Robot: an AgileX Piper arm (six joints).
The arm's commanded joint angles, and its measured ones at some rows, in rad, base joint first. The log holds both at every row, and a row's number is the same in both.
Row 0, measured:
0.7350 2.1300 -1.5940 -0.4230 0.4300 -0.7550
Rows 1 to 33, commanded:
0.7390 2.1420 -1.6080 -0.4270 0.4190 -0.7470
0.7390 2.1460 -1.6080 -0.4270 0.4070 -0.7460
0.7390 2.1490 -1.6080 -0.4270 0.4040 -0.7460
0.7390 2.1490 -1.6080 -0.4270 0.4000 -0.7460
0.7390 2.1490 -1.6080 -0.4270 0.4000 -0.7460
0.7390 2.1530 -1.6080 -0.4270 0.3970 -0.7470
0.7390 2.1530 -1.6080 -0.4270 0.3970 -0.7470
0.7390 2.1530 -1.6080 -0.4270 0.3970 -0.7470
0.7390 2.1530 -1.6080 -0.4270 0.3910 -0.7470
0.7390 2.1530 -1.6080 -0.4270 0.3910 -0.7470
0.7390 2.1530 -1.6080 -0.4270 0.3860 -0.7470
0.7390 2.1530 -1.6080 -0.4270 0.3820 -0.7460
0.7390 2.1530 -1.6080 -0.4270 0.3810 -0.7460
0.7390 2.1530 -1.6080 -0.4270 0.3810 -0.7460
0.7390 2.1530 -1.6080 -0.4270 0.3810 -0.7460
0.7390 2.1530 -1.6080 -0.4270 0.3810 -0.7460
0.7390 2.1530 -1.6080 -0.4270 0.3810 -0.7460
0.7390 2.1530 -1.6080 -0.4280 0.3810 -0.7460
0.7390 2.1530 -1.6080 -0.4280 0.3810 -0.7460
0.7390 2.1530 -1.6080 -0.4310 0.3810 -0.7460
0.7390 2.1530 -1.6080 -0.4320 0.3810 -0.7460
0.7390 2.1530 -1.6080 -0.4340 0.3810 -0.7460
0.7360 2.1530 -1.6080 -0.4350 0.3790 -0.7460
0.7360 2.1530 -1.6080 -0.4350 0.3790 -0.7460
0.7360 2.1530 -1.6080 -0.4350 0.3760 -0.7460
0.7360 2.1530 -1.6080 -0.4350 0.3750 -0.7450
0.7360 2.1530 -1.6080 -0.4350 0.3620 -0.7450
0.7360 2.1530 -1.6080 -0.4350 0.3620 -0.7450
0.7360 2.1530 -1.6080 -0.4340 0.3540 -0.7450
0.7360 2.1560 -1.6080 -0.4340 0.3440 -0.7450
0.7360 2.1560 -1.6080 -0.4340 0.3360 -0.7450
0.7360 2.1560 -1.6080 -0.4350 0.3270 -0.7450
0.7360 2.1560 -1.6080 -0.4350 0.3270 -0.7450
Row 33, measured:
0.7350 2.1540 -1.6020 -0.4240 0.3510 -0.7550
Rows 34 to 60, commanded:
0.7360 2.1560 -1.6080 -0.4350 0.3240 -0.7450
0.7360 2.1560 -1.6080 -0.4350 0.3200 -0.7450
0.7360 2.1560 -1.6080 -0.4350 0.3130 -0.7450
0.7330 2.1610 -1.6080 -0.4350 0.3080 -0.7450
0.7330 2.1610 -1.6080 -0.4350 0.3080 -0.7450
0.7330 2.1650 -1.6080 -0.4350 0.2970 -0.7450
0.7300 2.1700 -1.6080 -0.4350 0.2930 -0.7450
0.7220 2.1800 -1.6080 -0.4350 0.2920 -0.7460
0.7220 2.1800 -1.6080 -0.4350 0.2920 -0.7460
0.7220 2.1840 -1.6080 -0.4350 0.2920 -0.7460
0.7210 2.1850 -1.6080 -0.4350 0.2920 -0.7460
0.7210 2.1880 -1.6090 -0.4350 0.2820 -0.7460
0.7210 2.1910 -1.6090 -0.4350 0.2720 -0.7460
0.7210 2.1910 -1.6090 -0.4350 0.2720 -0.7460
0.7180 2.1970 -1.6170 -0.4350 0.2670 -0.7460
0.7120 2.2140 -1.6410 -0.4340 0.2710 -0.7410
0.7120 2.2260 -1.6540 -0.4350 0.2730 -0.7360
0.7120 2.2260 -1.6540 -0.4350 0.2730 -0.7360
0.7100 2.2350 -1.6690 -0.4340 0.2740 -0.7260
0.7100 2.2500 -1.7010 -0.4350 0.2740 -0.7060
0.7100 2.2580 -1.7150 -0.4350 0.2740 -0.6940
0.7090 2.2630 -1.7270 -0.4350 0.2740 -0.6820
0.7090 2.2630 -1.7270 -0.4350 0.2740 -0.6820
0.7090 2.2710 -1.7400 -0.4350 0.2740 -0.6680
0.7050 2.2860 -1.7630 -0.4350 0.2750 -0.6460
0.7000 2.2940 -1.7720 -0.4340 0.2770 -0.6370
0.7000 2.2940 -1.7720 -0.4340 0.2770 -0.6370
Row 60, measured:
0.7100 2.2750 -1.7430 -0.4290 0.2800 -0.6740
